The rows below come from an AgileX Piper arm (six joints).
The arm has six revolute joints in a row. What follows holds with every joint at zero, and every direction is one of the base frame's.
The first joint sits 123 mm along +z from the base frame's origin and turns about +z.
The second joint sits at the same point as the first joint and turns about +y.
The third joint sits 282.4 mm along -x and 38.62 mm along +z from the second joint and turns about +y.
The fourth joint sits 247.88 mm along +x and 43.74 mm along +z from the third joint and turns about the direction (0.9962, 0, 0.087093).
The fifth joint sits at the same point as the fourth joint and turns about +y.
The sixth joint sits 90.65 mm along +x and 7.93 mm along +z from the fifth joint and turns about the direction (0.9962, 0, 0.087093).
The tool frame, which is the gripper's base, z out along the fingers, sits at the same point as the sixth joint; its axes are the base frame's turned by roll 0, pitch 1.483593 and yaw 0 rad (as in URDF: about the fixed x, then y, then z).
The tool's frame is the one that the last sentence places.
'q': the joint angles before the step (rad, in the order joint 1, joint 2, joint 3, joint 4, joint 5, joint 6). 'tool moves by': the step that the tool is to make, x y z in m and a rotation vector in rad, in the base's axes. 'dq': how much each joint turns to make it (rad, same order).
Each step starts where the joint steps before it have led.
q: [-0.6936 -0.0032 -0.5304 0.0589 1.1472 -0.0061]
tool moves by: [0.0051 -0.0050 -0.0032 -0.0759 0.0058 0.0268]
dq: [-0.0002 -0.0001 0.0331 -0.0051 -0.0738 -0.0689]
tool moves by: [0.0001 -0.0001 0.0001 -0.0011 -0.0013 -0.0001]
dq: [0.0000 0.0001 0.0003 -0.0001 -0.0021 0.0000]
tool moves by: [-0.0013 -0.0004 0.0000 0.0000 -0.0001 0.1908]
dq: [0.1910 -0.0002 0.0000 -0.0001 0.0001 0.0002]
